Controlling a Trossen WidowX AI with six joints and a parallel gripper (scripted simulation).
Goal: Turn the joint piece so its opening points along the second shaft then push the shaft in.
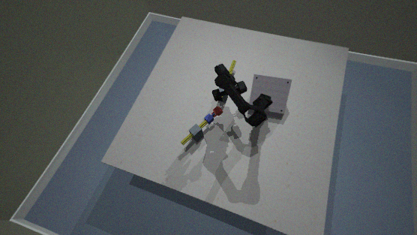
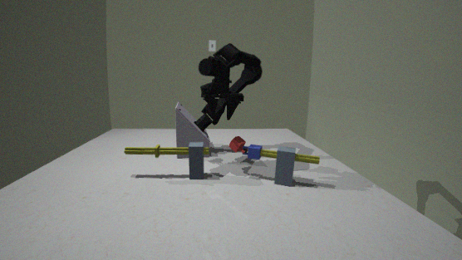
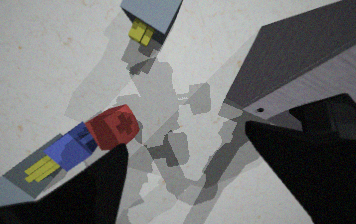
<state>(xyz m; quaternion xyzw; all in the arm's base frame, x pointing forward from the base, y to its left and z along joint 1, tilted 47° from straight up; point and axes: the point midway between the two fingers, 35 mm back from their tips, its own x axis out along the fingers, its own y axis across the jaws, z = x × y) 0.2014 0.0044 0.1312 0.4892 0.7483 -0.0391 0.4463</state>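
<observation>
Right now my gripper tip is 60 mm short of the red joint piece, 70 mm to the right of it and 90 mm above it.
</observation>
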